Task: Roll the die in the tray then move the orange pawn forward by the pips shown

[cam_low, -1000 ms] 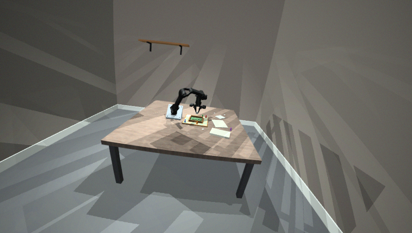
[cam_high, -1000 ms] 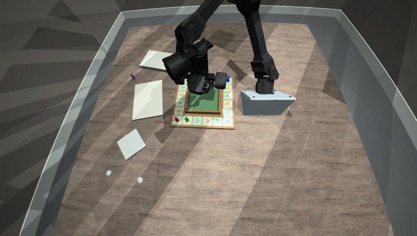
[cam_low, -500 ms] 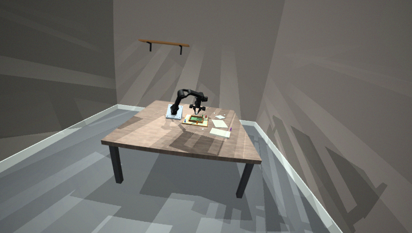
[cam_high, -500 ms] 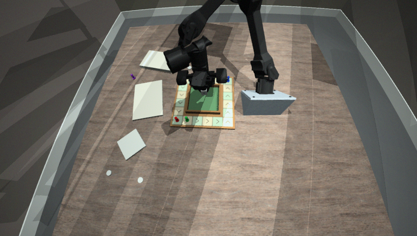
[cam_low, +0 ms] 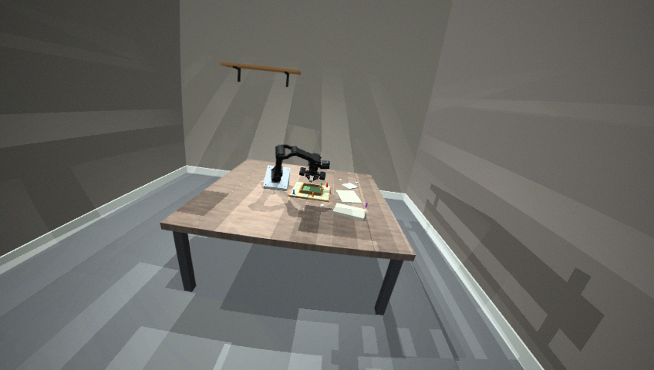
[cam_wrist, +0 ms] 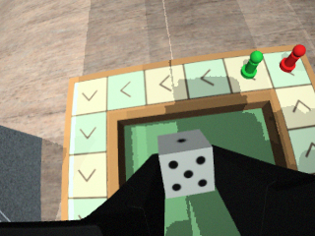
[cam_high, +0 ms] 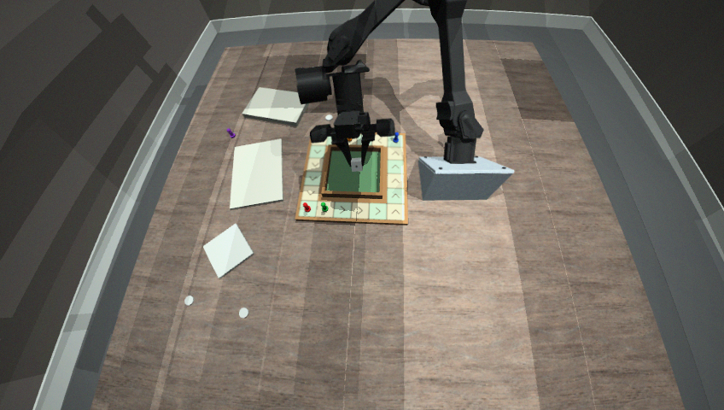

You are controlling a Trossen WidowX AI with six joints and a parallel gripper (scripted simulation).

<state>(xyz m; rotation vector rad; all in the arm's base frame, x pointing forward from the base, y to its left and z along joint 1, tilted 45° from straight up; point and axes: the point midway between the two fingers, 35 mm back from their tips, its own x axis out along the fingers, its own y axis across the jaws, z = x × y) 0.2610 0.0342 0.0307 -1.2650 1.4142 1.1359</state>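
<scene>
Now: the orange pawn 30 mm ahead of my gripper tip, 140 mm to the right of it and 60 mm below it. Round my gripper tip: green pawn 80 mm ahead, 80 mm to the left, 60 mm below; red pawn 130 mm ahead, 80 mm to the left, 60 mm below; white die right at my gripper tip.
</scene>
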